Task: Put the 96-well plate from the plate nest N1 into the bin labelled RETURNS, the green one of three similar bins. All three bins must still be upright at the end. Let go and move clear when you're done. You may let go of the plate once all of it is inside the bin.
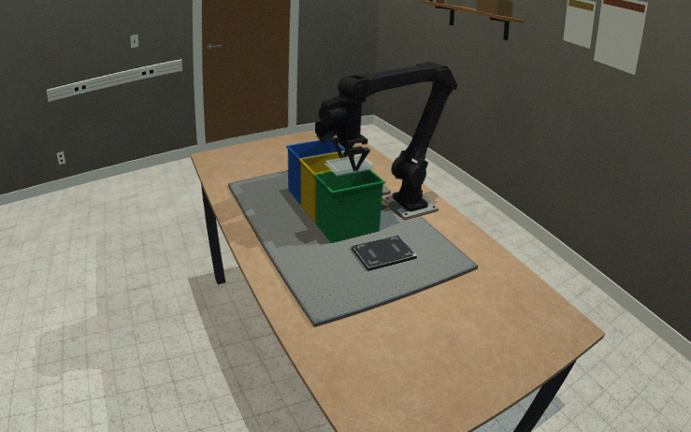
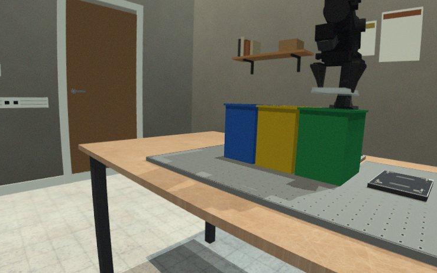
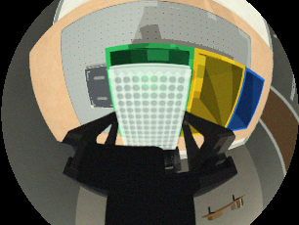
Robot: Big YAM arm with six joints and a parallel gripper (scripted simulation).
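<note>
Right now the green bin is 140 mm below my hand. Also, from my hand: plate nest (30 mm behind, 180 mm to the left, 230 mm below); then 96-well plate (10 mm below); then yellow bin (130 mm to the right, 140 mm below).
</note>
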